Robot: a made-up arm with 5 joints.
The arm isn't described. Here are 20 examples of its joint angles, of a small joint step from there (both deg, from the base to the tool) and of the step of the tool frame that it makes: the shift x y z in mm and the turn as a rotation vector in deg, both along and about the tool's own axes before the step.
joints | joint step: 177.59 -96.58 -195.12 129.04 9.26 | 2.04 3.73 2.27 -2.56 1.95
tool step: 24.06 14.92 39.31 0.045 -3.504 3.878
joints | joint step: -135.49 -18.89 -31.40 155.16 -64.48 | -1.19 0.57 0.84 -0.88 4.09
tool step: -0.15 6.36 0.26 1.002 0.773 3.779
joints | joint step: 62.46 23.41 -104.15 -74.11 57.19 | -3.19 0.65 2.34 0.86 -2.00
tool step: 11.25 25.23 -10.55 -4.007 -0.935 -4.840
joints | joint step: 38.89 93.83 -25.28 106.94 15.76 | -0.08 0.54 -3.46 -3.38 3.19
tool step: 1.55 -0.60 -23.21 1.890 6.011 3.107
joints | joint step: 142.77 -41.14 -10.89 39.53 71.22 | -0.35 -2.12 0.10 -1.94 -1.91
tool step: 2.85 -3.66 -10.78 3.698 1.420 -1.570
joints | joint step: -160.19 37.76 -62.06 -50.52 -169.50 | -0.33 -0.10 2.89 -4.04 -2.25
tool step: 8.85 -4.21 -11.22 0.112 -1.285 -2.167
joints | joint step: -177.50 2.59 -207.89 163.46 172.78 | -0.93 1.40 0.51 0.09 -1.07
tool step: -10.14 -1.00 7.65 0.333 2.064 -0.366
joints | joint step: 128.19 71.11 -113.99 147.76 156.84 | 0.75 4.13 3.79 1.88 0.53
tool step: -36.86 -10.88 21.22 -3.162 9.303 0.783
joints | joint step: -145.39 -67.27 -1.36 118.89 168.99 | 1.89 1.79 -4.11 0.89 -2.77
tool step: 7.46 4.83 -17.45 1.712 -1.088 -3.996
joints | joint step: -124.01 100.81 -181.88 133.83 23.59 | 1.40 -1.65 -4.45 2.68 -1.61
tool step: -29.13 -0.34 -25.94 0.320 3.575 -2.490
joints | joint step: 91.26 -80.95 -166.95 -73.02 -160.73 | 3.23 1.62 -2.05 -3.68 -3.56
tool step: -14.78 -24.93 -9.55 0.621 -4.505 -6.137
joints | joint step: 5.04 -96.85 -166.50 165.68 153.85 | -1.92 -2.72 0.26 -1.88 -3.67
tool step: 8.80 21.33 -7.02 3.708 -2.945 -3.996
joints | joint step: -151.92 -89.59 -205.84 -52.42 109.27 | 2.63 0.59 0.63 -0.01 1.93
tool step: 20.20 -0.29 -5.20 -0.934 0.963 -0.635
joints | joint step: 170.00 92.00 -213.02 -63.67 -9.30 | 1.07 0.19 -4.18 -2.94 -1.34
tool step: 24.83 -2.37 6.60 -1.349 6.799 -0.279
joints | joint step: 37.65 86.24 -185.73 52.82 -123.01 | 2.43 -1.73 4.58 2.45 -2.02
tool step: 27.34 6.01 15.02 3.448 4.366 -3.766
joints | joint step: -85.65 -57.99 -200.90 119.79 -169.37 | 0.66 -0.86 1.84 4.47 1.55
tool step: 3.84 -6.07 6.54 0.631 5.433 2.027
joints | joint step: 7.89 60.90 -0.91 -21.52 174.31 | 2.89 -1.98 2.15 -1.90 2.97
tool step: 4.91 -0.17 -6.32 1.886 -1.596 0.680
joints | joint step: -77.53 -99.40 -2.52 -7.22 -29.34 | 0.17 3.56 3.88 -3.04 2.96
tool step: -29.05 -16.79 11.39 2.200 -3.814 3.008
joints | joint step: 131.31 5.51 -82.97 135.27 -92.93 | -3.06 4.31 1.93 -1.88 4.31
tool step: -19.69 32.24 13.70 4.324 2.710 5.838
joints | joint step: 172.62 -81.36 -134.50 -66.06 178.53 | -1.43 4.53 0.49 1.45 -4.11
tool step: 39.51 13.35 -25.01 -1.810 6.372 -3.889
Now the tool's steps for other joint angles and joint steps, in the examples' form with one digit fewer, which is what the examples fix.
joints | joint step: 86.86 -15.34 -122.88 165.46 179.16 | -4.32 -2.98 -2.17 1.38 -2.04
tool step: 32.1 -8.7 2.3 -1.73 -3.83 1.87
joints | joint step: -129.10 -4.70 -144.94 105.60 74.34 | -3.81 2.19 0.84 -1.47 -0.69
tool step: 18.5 -5.1 22.5 -2.22 2.08 2.08
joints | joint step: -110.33 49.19 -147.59 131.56 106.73 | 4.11 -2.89 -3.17 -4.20 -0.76
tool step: -26.5 33.3 -34.9 10.39 -1.03 -4.39
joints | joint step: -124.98 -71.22 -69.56 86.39 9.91 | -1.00 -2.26 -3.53 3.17 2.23
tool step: -11.1 2.3 -32.2 -0.31 2.73 2.79
